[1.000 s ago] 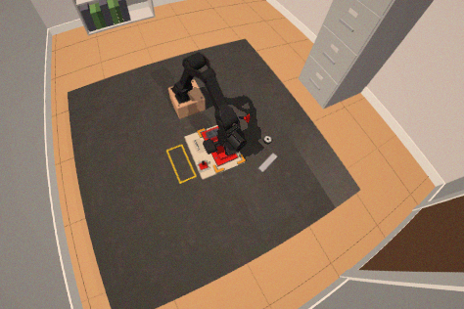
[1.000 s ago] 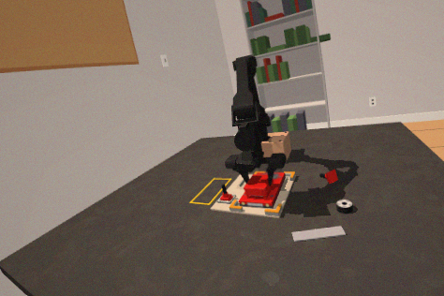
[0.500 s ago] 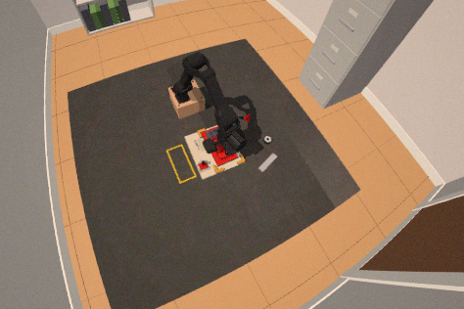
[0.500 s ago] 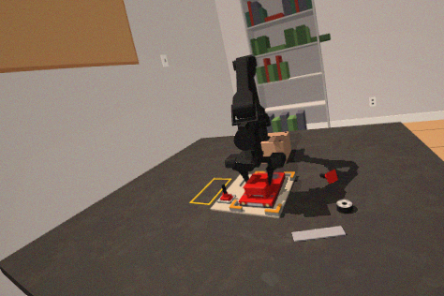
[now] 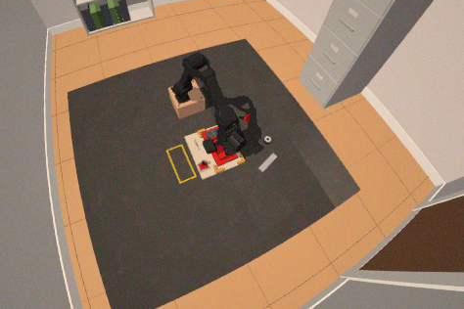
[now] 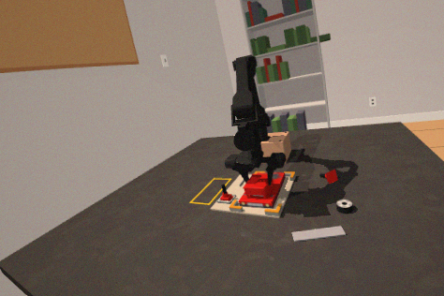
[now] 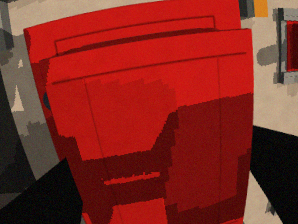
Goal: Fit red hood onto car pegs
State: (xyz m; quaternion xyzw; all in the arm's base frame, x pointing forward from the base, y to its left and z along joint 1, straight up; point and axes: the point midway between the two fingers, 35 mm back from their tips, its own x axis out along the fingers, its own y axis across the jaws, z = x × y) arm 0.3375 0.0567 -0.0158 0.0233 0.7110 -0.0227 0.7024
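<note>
The red hood lies 10 mm above my gripper tip. Also, from my gripper tip: grey engine block 10 mm to the left, 30 mm below.
</note>
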